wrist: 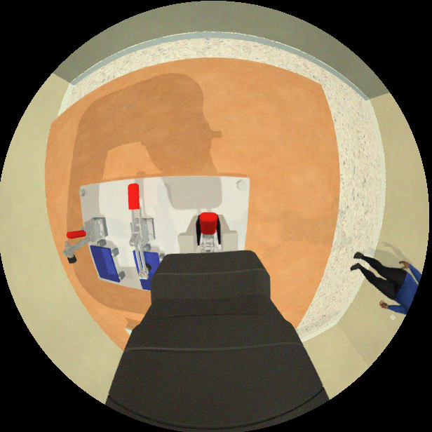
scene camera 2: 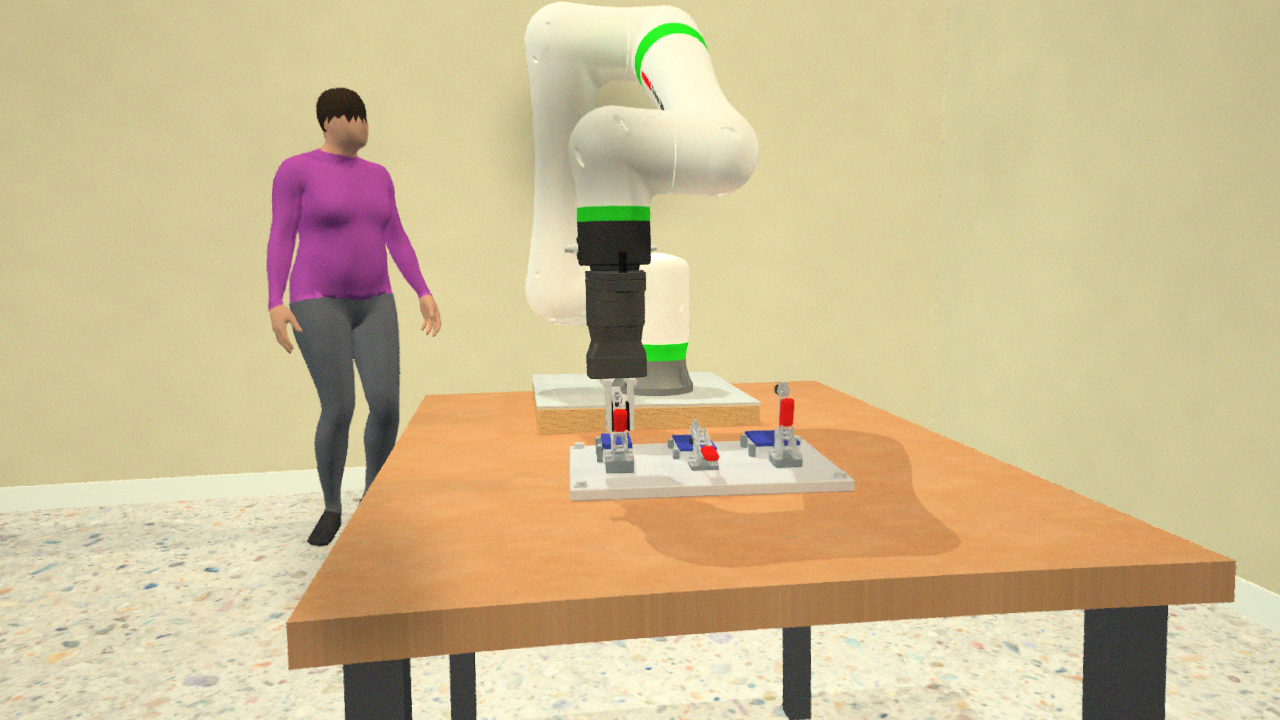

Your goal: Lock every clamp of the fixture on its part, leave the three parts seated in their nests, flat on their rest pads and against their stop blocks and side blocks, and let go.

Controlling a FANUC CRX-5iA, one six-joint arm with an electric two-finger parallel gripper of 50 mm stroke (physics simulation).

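Pixels of known places: gripper, fingertip midpoint: (scene camera 2: 619,429); arm's base, link origin: (scene camera 2: 652,389).
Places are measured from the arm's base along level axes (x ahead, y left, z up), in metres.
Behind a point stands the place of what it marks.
Observation:
The white fixture plate (scene camera 2: 742,479) {x 0.539, y 0.033, z -0.028 m} (wrist: 112,195) carries three blue parts and three clamps with red handles. My gripper (scene camera 2: 620,422) {x 0.491, y -0.114, z 0.031 m} (wrist: 208,223) points down and is shut on the red handle (scene camera 2: 619,417) {x 0.506, y -0.116, z 0.050 m} (wrist: 208,222) of the left clamp in the scene view, which stands raised. The blue part (scene camera 2: 612,440) behind it shows partly; the wrist view hides it. The middle clamp's handle (scene camera 2: 709,454) {x 0.544, y -0.010, z 0.007 m} (wrist: 133,196) lies low, its arm over the middle blue part (scene camera 2: 682,443) {x 0.397, y -0.017, z -0.012 m} (wrist: 153,258). The right clamp's handle (scene camera 2: 785,411) {x 0.486, y 0.104, z 0.045 m} (wrist: 76,234) stands upright, its arm clear of the right blue part (scene camera 2: 760,437) {x 0.402, y 0.094, z -0.007 m} (wrist: 105,263). Exact seating is too small to tell.
The plate lies on a wooden table (scene camera 2: 501,555) {x 0.718, y -0.258, z -0.043 m} (wrist: 280,150). The robot's base stands on a raised slab (scene camera 2: 559,416) {x 0.153, y -0.178, z -0.014 m} behind the fixture. A person (scene camera 2: 344,223) (wrist: 400,285) stands on the floor beside the table.

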